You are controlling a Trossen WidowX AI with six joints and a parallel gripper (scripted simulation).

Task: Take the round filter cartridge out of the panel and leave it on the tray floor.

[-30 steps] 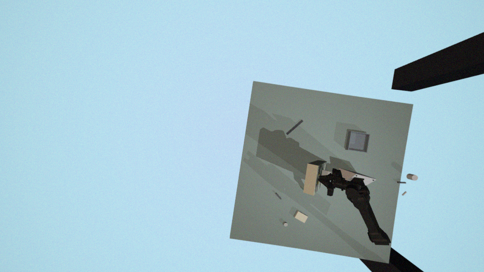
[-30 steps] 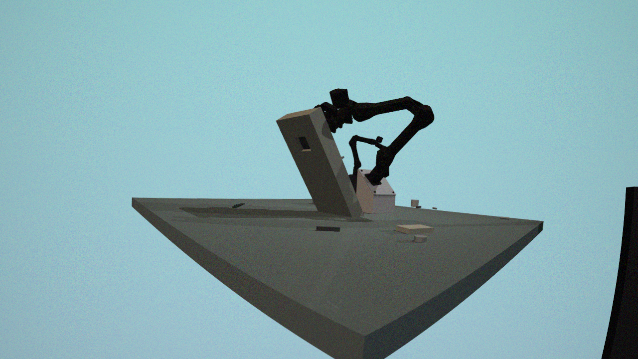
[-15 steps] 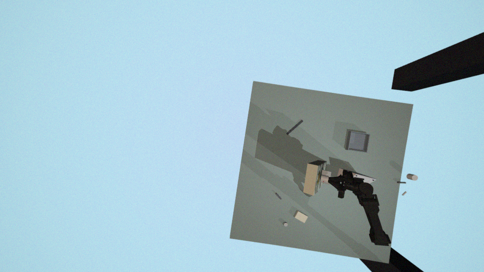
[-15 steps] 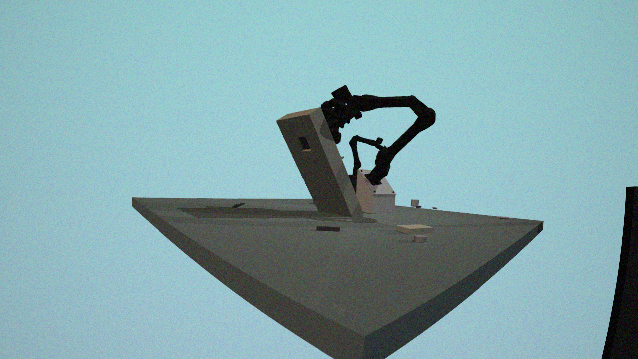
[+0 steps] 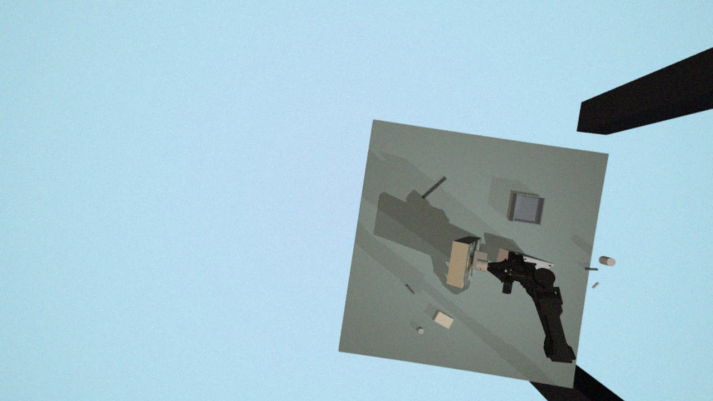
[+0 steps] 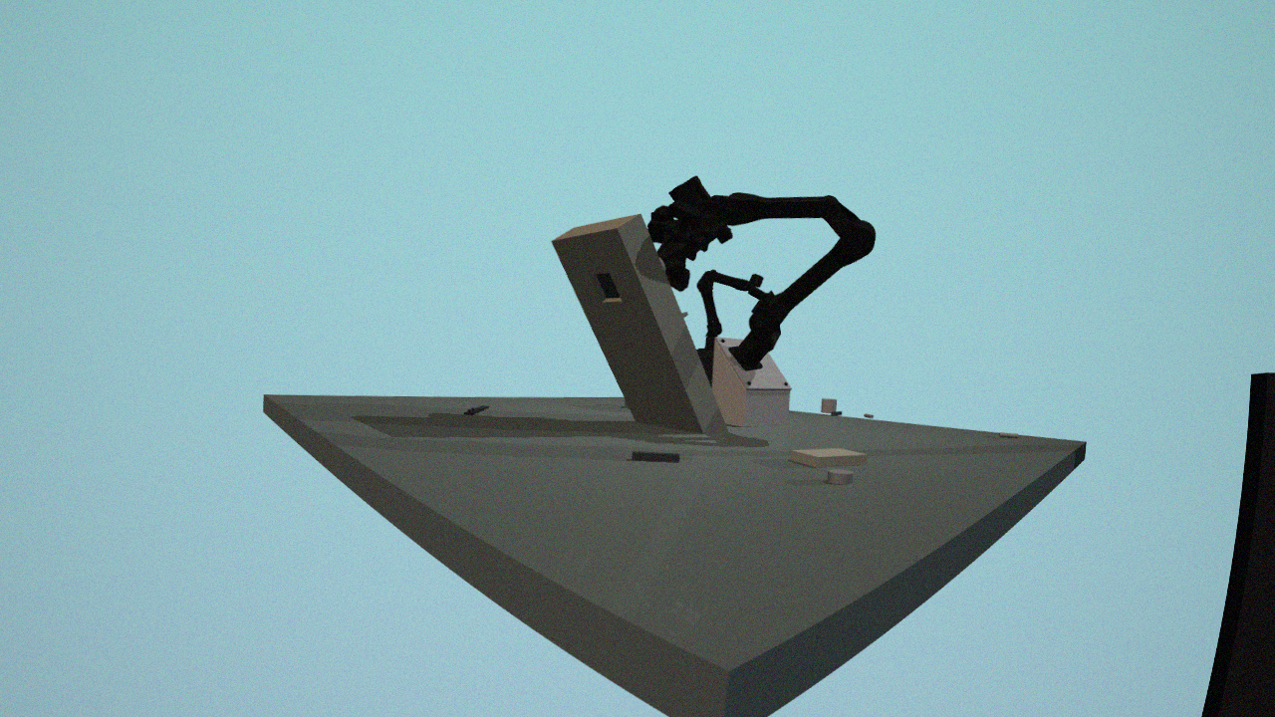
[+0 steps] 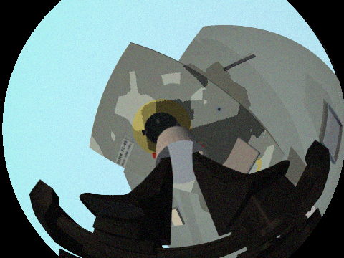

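Now: the round filter cartridge 10 mm ahead of my gripper tip and 10 mm below it. Round my gripper tip: tan block (20 mm ahead, 390 mm to the left, 290 mm below); small cylinder (130 mm ahead, 470 mm to the left, 290 mm below); grey square tray (350 mm behind, 280 mm to the right, 290 mm below).
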